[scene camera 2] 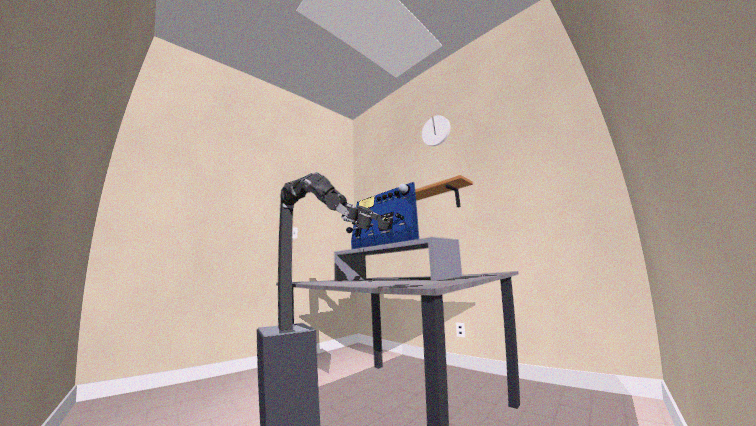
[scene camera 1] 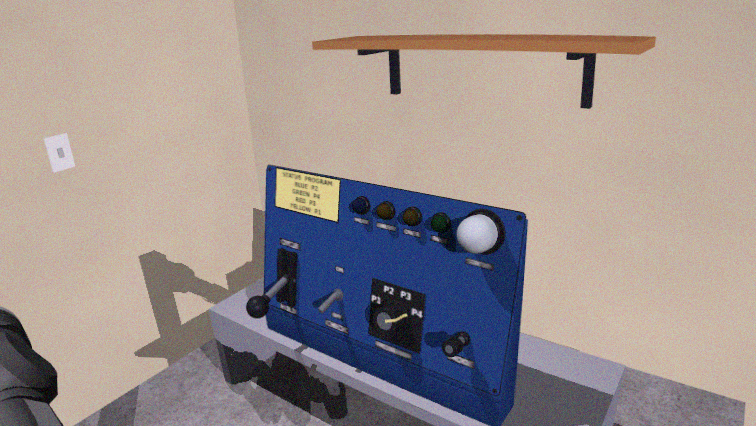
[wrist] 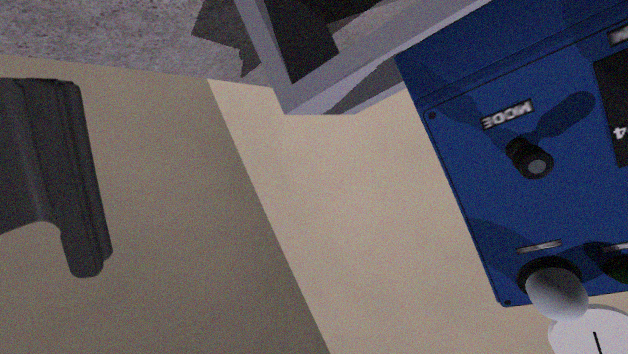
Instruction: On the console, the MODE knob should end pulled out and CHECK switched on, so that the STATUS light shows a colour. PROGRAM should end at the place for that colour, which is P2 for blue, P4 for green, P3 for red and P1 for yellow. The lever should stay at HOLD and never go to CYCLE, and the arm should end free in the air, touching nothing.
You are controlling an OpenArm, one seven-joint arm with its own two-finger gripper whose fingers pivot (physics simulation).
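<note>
The blue console (scene camera 1: 312, 254) (scene camera 2: 407, 211) (wrist: 500, 200) has a black MODE knob (scene camera 1: 456, 343) (wrist: 531, 159) standing out from its face; how far it is pulled is unclear. The CHECK switch (scene camera 1: 330, 300) points down, to OFF. The PROGRAM dial (scene camera 1: 384, 320) has its yellow pointer towards P4. The lever (scene camera 1: 257, 306) (scene camera 2: 349, 229) is down at HOLD. The STATUS light (scene camera 1: 477, 233) (scene camera 2: 403, 188) (wrist: 557, 294) is white, without colour. My gripper (scene camera 2: 376, 222) is open and empty, in front of the console; one finger shows at the left of the wrist view. Contact is not visible there.
The console stands on a grey riser (scene camera 1: 571, 359) (scene camera 2: 444, 259) (wrist: 285, 95) on the table (scene camera 2: 476, 277). Four small dark lamps sit left of STATUS, beside the yellow code card (scene camera 1: 307, 194). A wooden shelf (scene camera 1: 486, 43) (scene camera 2: 444, 186) is on the wall behind.
</note>
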